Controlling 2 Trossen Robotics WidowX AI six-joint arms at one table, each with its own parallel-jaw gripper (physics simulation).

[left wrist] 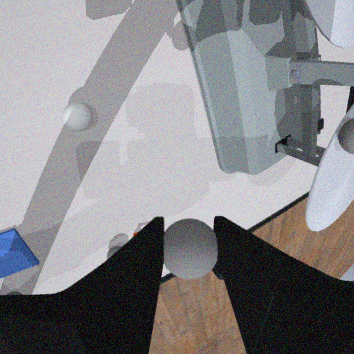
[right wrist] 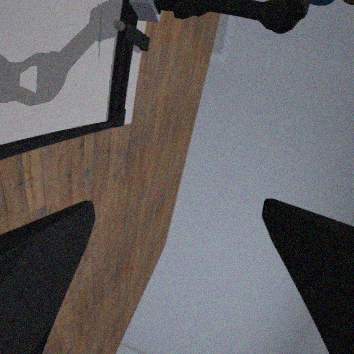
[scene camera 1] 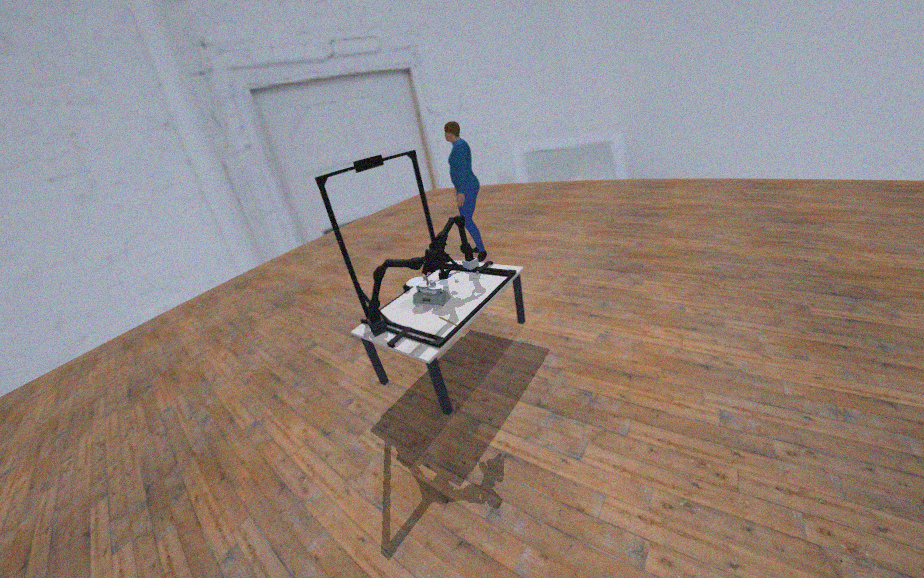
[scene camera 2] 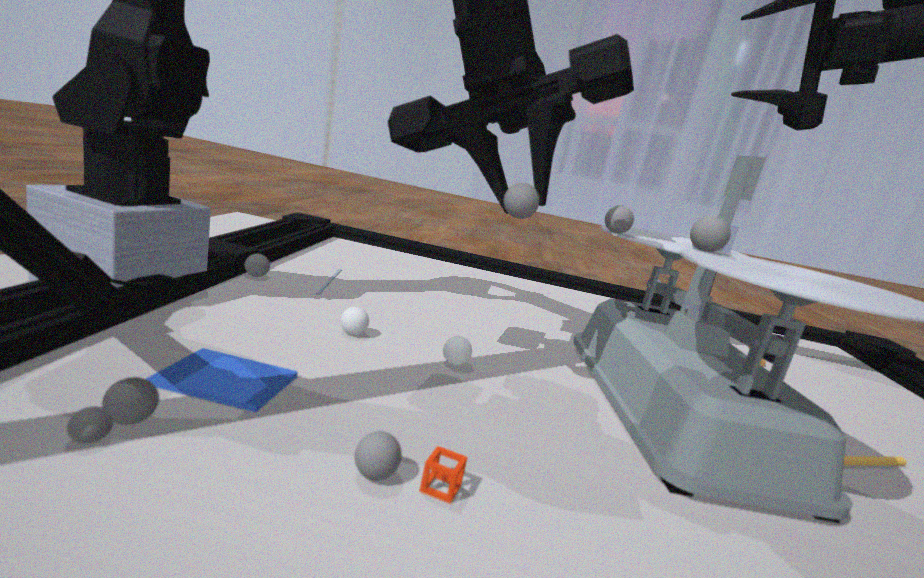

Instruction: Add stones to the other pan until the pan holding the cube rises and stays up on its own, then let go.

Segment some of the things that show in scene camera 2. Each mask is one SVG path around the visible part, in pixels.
My left gripper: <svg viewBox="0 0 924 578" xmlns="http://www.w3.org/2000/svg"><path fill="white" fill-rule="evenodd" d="M468 0L457 11L453 25L455 34L459 37L465 70L463 82L465 90L469 93L469 99L445 106L432 96L427 96L393 107L388 119L391 142L417 153L446 147L452 143L466 149L479 167L502 209L508 214L504 207L504 195L508 190L508 185L498 152L498 137L487 129L487 125L498 122L501 131L506 134L514 134L528 127L534 187L539 194L539 206L545 206L553 155L559 134L566 122L576 118L576 113L571 103L573 100L572 95L581 92L582 98L592 104L597 104L634 91L628 41L619 34L615 34L569 50L570 67L546 75L544 64L535 49L528 0Z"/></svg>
My right gripper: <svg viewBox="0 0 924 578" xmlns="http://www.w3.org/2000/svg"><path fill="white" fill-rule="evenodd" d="M898 9L839 14L839 18L832 18L836 0L775 0L742 16L741 20L755 19L815 3L799 91L748 90L732 92L731 96L778 106L777 112L783 115L783 124L797 131L816 128L823 121L828 97L826 94L817 92L821 71L843 69L839 81L840 85L874 83L879 69L878 64L886 62L892 56L901 36L902 15Z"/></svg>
A blue flat pad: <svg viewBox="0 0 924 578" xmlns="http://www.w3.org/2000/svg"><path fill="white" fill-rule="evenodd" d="M146 380L152 382L156 388L257 412L297 378L298 371L202 348L146 378Z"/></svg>
